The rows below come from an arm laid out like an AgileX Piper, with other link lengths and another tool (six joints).
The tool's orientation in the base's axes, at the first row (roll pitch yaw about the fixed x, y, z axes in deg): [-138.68 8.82 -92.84]
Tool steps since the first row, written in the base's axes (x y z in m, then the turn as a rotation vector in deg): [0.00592 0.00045 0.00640 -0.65 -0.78 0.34]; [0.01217 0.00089 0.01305 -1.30 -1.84 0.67]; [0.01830 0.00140 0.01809 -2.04 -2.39 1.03]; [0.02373 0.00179 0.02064 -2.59 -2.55 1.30]
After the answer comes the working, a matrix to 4 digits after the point.
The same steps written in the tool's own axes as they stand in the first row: [-0.00172 -0.00852 -0.00078 0.75 0.15 -0.75]; [-0.00348 -0.01746 -0.00152 1.78 0.28 -1.51]; [-0.00505 -0.02524 -0.00114 2.30 0.52 -2.32]; [-0.00609 -0.03090 0.00061 2.44 0.73 -2.90]
The tool's axes in the first row as the columns of a matrix, in the base's axes (rounded; the answer above uses it unrounded):
[-0.0490 -0.7451 0.6652]
[-0.9870 0.1383 0.0823]
[-0.1533 -0.6525 -0.7422]

